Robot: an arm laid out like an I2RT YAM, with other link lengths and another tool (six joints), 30 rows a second.
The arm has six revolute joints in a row. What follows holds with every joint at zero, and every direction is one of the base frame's.
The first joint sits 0.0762 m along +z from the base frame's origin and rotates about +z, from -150 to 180 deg.
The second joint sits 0.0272 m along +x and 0.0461 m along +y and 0.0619 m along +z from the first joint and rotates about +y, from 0 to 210 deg.
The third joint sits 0.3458 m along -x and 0.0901 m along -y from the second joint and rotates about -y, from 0 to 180 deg.
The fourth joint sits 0.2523 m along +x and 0.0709 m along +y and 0.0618 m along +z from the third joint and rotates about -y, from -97 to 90 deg.
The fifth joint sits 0.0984 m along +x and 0.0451 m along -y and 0.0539 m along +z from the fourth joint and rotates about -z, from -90 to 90 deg.
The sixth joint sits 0.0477 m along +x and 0.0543 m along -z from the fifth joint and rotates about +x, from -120 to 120 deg.
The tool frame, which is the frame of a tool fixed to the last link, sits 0.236 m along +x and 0.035 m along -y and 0.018 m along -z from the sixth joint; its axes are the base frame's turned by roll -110.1, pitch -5.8 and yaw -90 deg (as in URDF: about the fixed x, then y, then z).
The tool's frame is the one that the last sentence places.
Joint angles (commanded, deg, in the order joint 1, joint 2, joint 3, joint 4, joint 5, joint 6), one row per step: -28.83, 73.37, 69.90, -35.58, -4.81, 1.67; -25.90, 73.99, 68.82, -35.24, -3.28, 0.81; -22.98, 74.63, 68.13, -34.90, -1.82, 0.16; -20.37, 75.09, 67.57, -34.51, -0.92, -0.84; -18.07, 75.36, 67.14, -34.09, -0.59, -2.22; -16.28, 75.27, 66.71, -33.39, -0.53, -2.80; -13.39, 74.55, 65.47, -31.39, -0.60, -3.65; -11.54, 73.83, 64.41, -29.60, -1.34, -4.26; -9.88, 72.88, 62.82, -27.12, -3.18, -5.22; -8.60, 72.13, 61.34, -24.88, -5.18, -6.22; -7.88, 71.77, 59.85, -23.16, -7.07, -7.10; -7.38, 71.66, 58.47, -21.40, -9.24, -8.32; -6.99, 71.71, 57.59, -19.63, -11.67, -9.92; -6.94, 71.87, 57.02, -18.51, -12.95, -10.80; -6.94, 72.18, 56.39, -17.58, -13.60, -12.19; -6.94, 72.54, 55.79, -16.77, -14.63, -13.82; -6.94, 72.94, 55.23, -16.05, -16.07, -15.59
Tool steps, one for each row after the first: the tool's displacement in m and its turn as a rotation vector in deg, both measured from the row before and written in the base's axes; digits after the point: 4 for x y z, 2 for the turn. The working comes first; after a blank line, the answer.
Tool pose at each row, in the base's axes (x y z in m, rotation vector in deg; the steps are taken from these numbers as rounded here): 0.3977, -0.2517, 0.2589, -88.32, 132.05, -36.79; 0.4055, -0.2376, 0.2462, -92.40, 131.30, -36.07; 0.4139, -0.2235, 0.2372, -96.15, 130.22, -35.70; 0.4224, -0.2090, 0.2310, -100.03, 128.42, -35.65; 0.4307, -0.1941, 0.2277, -103.99, 125.87, -35.86; 0.4379, -0.1815, 0.2281, -106.20, 123.53, -36.26; 0.4497, -0.1598, 0.2321, -109.07, 119.05, -37.67; 0.4582, -0.1423, 0.2366, -110.74, 115.15, -38.56; 0.4674, -0.1209, 0.2414, -112.52, 109.94, -39.20; 0.4744, -0.1013, 0.2448, -114.11, 105.13, -39.50; 0.4780, -0.0863, 0.2425, -115.55, 101.61, -39.03; 0.4819, -0.0719, 0.2399, -117.17, 97.87, -38.57; 0.4875, -0.0574, 0.2415, -118.78, 93.51, -38.62; 0.4906, -0.0511, 0.2414, -119.53, 91.38, -38.70; 0.4928, -0.0483, 0.2386, -120.81, 89.76, -39.21; 0.4949, -0.0437, 0.2352, -122.36, 87.65, -39.48; 0.4968, -0.0370, 0.2318, -124.05, 85.03, -39.47

0.0078, 0.0141, -0.0127, -0.86, 1.90, 2.30; 0.0084, 0.0141, -0.0090, -0.92, 1.47, 2.24; 0.0085, 0.0145, -0.0062, -1.03, 1.07, 2.60; 0.0083, 0.0149, -0.0033, -1.08, 0.66, 2.98; 0.0072, 0.0126, 0.0004, -0.56, -0.21, 2.14; 0.0118, 0.0217, 0.0040, -0.96, -1.29, 3.50; 0.0085, 0.0175, 0.0045, -0.32, -1.43, 2.81; 0.0092, 0.0214, 0.0048, 0.03, -1.91, 3.70; 0.0070, 0.0196, 0.0034, 0.12, -1.62, 3.48; 0.0036, 0.0150, -0.0023, 0.28, -0.73, 2.77; 0.0039, 0.0144, -0.0026, 0.16, -0.69, 2.97; 0.0056, 0.0145, 0.0016, -0.08, -1.13, 3.29; 0.0031, 0.0063, -0.0001, -0.08, -0.57, 1.59; 0.0022, 0.0028, -0.0028, -0.80, -0.21, 1.29; 0.0021, 0.0046, -0.0034, -0.77, -0.16, 1.72; 0.0019, 0.0067, -0.0034, -0.64, -0.15, 2.15
